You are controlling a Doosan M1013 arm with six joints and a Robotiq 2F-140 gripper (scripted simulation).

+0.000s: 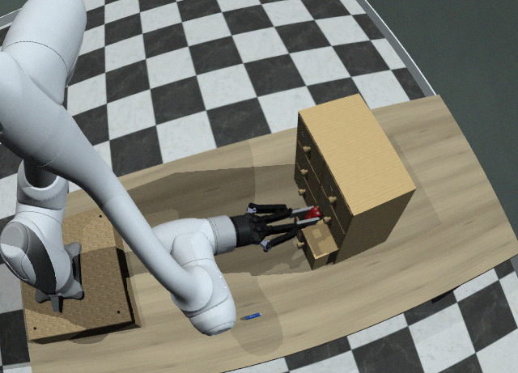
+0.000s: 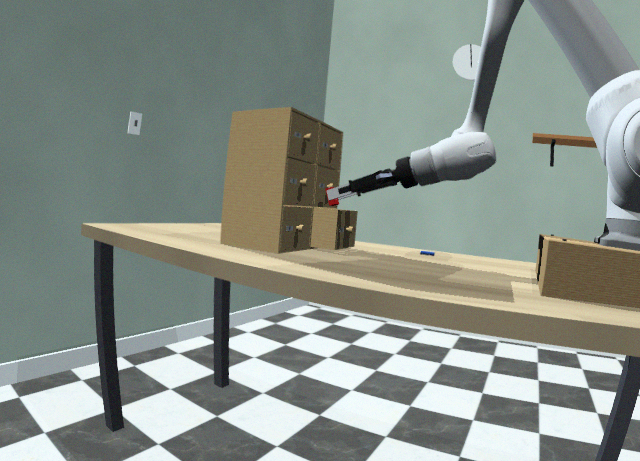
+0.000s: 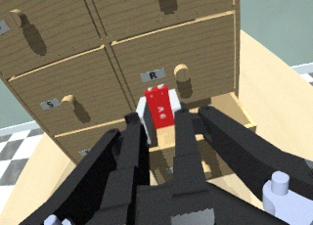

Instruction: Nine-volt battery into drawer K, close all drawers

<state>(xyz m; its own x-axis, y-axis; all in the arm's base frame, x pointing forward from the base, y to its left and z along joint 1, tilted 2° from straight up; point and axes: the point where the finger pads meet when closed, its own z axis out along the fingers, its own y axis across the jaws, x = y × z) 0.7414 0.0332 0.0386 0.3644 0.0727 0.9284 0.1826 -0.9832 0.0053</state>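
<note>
Right now my hand is 3 cm short of the red nine-volt battery and 1 cm to the right of it. Also, from my hand: small blue object 18 cm behind, 21 cm to the right, 15 cm below; drawer 8 cm ahead, 2 cm to the right, 12 cm below.
</note>
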